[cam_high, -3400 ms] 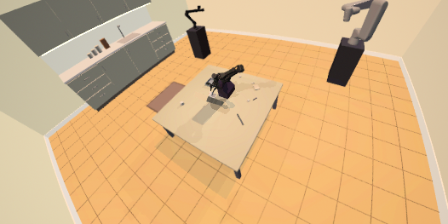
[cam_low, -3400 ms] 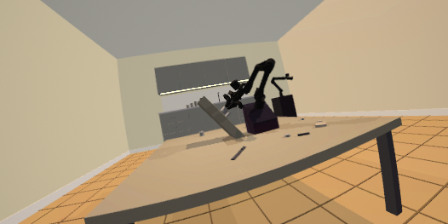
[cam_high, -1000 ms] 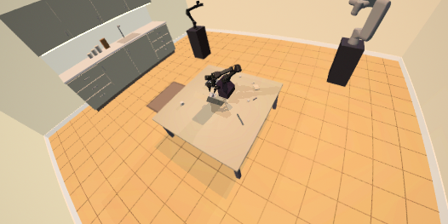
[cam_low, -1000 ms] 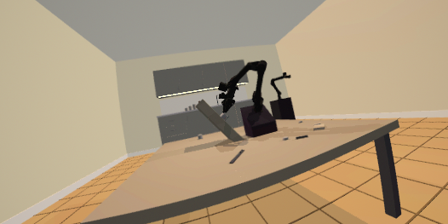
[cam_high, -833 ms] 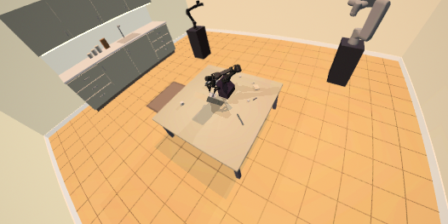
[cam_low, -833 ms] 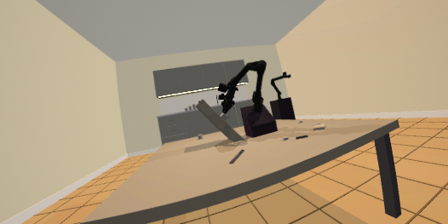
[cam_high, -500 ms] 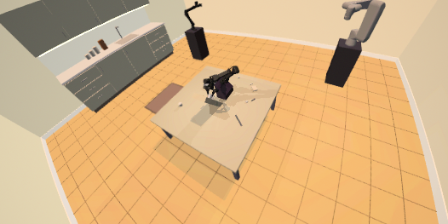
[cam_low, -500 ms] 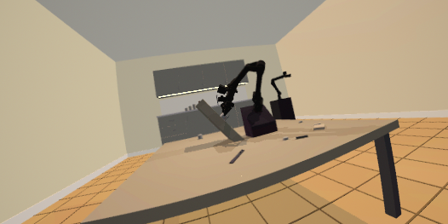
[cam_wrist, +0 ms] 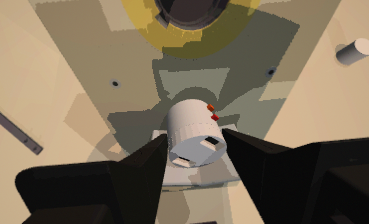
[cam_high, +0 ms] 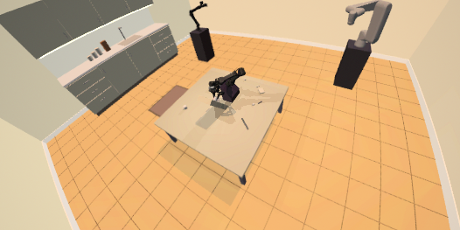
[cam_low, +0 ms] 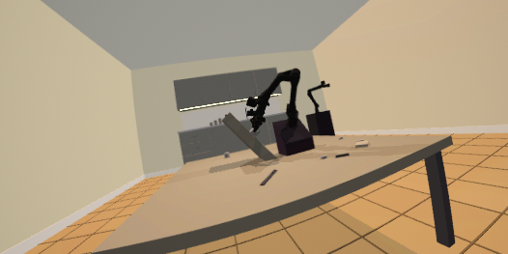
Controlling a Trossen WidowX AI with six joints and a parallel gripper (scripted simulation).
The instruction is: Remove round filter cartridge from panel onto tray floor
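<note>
The service panel is 40 mm ahead of my gripper tip and 20 mm below it. The rest, counted from my gripper tip: white cylinder (420 mm to the right, 190 mm ahead, 160 mm below); round filter cartridge (right at my gripper tip); tray (330 mm behind, 290 mm to the right, 170 mm below).
</note>
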